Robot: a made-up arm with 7 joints.
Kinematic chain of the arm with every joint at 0, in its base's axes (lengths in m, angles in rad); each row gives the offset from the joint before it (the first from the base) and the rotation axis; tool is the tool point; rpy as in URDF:
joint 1: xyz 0 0 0.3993 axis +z
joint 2: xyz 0 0 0 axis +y
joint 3: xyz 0 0 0.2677 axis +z
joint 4: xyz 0.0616 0 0 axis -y
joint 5: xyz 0.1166 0 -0.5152 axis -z
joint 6: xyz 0 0 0 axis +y
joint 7: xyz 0.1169 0 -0.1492 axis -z
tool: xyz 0 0 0 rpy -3.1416 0 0
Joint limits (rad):
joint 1: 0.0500..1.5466
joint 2: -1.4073..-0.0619
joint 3: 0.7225..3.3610
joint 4: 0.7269..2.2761
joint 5: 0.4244..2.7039
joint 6: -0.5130..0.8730
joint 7: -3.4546..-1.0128
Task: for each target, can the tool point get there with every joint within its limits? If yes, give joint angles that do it. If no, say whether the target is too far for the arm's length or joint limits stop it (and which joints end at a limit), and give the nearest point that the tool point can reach.
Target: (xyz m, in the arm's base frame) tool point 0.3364 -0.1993 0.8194
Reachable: no: joint limits stop it (at a limit: joint 1, joint 3, joint 4, joint 6) | nearest point 0.2855 0.2144 0.7805 | short by 0.419 m
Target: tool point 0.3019 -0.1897 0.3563
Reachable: no: joint limits stop it (at a limit: joint 1, joint 2, joint 3, joint 4, joint 5, joint 6) | nearest point 0.0092 -0.4141 0.1738 | short by 0.412 m
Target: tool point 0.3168 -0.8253 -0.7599
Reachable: no: too far | nearest point 0.1661 -0.5769 -0.2467 | short by 0.590 m
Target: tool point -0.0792 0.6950 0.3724
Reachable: yes | joints 0.2072 -0.3735 1.5793 0.8810 0.9268 0.2790 -1.9261
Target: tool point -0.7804 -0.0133 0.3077
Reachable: yes | joints 0.9022 -0.5376 2.2887 1.2733 1.5612 0.4390 -2.7351
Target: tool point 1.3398 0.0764 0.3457
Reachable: no: too far | nearest point 0.5663 0.3245 0.4588 | short by 0.820 m
